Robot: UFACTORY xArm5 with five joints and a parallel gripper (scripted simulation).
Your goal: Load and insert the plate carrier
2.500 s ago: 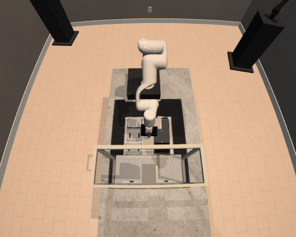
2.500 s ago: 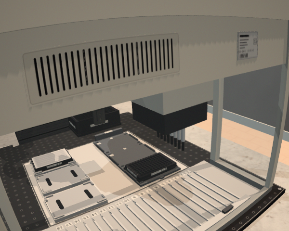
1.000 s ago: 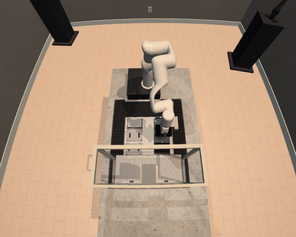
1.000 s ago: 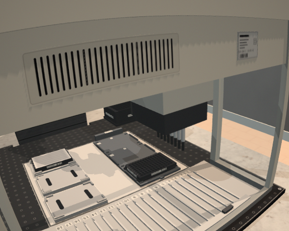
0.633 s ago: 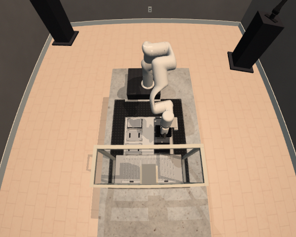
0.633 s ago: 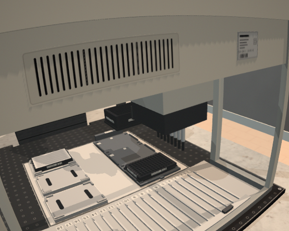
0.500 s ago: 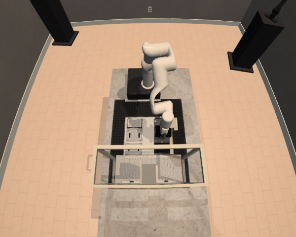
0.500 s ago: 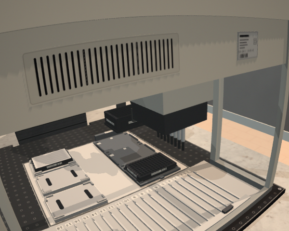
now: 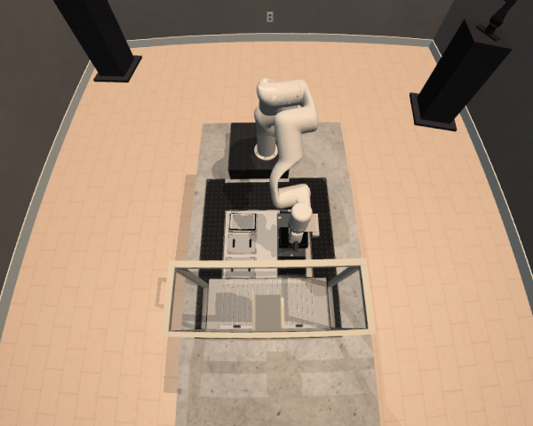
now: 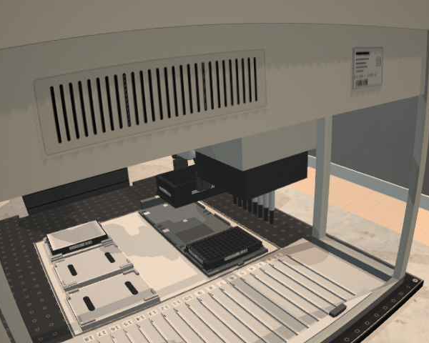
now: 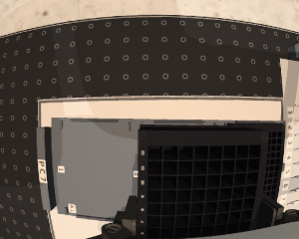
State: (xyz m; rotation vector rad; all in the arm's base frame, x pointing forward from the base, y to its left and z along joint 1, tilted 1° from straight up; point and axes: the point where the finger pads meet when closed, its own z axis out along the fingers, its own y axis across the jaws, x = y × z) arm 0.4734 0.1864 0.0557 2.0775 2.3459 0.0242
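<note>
Now: the plate carrier 110 mm below my hand and 10 mm behind it. Round my hand: plate 110 mm below, 100 mm ahead, 10 mm to the left.
</note>
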